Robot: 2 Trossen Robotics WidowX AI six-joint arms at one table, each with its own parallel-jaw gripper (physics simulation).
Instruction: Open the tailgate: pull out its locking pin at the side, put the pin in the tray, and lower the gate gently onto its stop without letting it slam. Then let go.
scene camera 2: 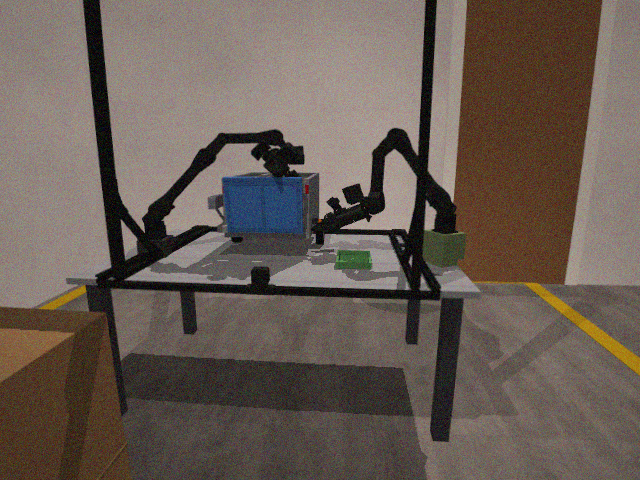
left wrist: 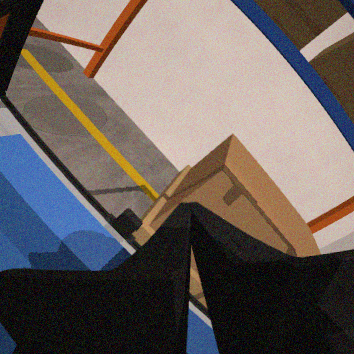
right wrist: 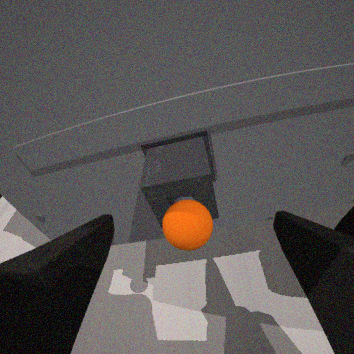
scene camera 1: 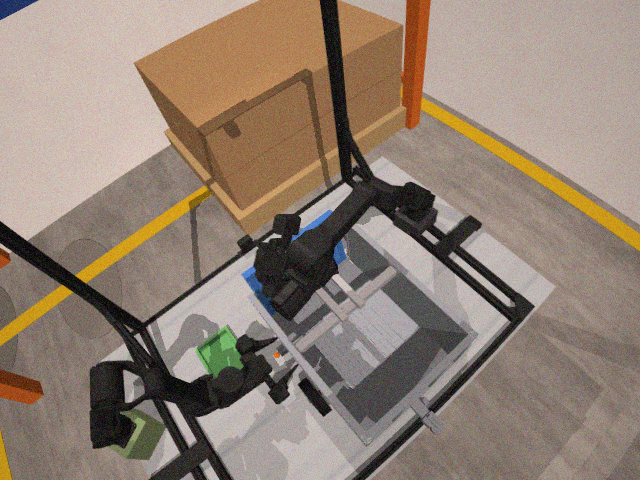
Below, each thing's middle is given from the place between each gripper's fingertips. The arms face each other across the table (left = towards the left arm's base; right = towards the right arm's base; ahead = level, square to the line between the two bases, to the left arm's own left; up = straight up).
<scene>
I see my right gripper 10 mm to the right of the orange-headed locking pin (right wrist: 187, 224) and 30 mm below it. From my right hand the other things lie so: grey truck bed (scene camera 1: 374, 339) (110 mm ahead, 160 mm to the left, 60 mm above).
My left hand is 18 cm short of the orange-headed locking pin, 9 cm to the left of it and 18 cm above it. Also, from my left hand: grey truck bed: 28 cm ahead, 6 cm to the left, 16 cm below.
</scene>
